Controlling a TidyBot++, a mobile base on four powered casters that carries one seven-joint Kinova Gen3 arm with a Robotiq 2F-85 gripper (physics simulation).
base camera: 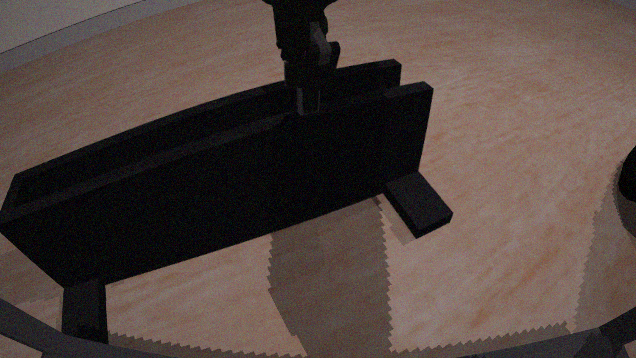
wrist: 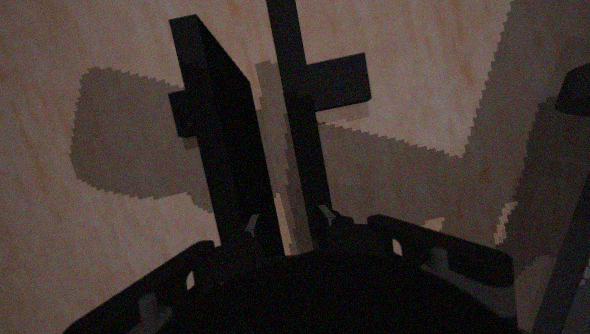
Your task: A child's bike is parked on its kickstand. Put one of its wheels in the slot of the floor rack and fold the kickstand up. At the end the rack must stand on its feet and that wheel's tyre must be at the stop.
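Places are measured from the arm's base along level axes (x ahead, y left, z up), in metres.
Pixels of known places: gripper, between the fingertips: (base camera: 301, 99) (wrist: 290, 222).
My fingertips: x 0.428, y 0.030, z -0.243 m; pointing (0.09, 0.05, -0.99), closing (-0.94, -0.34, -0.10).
Note:
Ahead of a thing's pixels: the offset from my fingertips to its top centre. "spot": to the spot under its first point. Level surfaces: height alone.
The dark floor rack @(0.106 m left, 0.034 m back, 0.002 m down) (base camera: 240, 195) (wrist: 227, 130) stands upright on its feet, with two long side panels and a slot between them. One foot @(0.150 m right, 0.020 m back, 0.142 m down) (base camera: 420, 202) (wrist: 340, 82) sticks out from the near panel; another foot @(0.290 m left, 0.213 m back, 0.142 m down) (base camera: 85, 307) shows at the lower left in the base view. My gripper (base camera: 308, 102) (wrist: 290, 222) is partly open, with nothing between its fingers. It points down at the rack's top, the slot showing between its fingertips in the wrist view. How deep the fingertips reach is too dark to tell. No bike, wheel or kickstand can be made out.
A dark rounded thing @(spot: 0.560 m right, 0.027 m back, 0.105 m down) (base camera: 630, 177) (wrist: 575, 90) stands at the right edge of both views; what it is cannot be told. The pale wood floor @(0.162 m down) (base camera: 500, 125) (wrist: 425, 60) carries broad shadows. A grey wall base (base camera: 65, 40) runs along the upper left of the base view.

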